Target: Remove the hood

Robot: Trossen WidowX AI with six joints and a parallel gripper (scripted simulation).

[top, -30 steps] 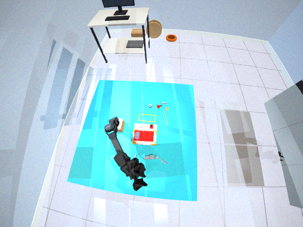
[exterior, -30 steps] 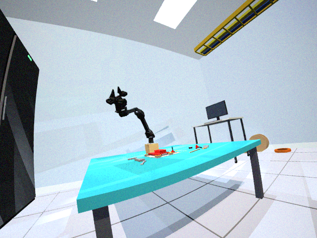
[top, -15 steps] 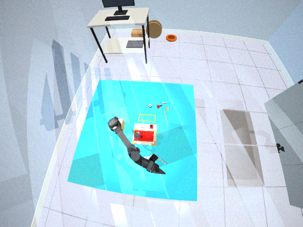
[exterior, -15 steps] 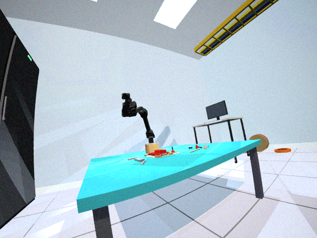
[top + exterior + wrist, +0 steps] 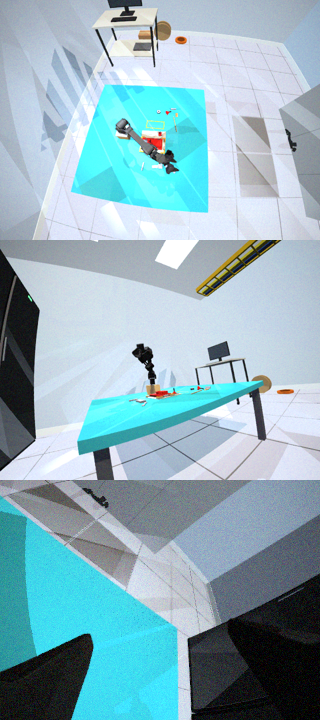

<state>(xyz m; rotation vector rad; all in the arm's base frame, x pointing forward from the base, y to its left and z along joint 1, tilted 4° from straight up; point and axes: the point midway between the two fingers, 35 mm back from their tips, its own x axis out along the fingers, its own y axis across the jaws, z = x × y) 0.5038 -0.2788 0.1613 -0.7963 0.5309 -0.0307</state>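
Right now the hood is 200 mm behind my gripper tip, 200 mm to the left of it and 230 mm below it. Round my gripper tip: black wheel (220 mm behind, 570 mm to the left, 260 mm below).
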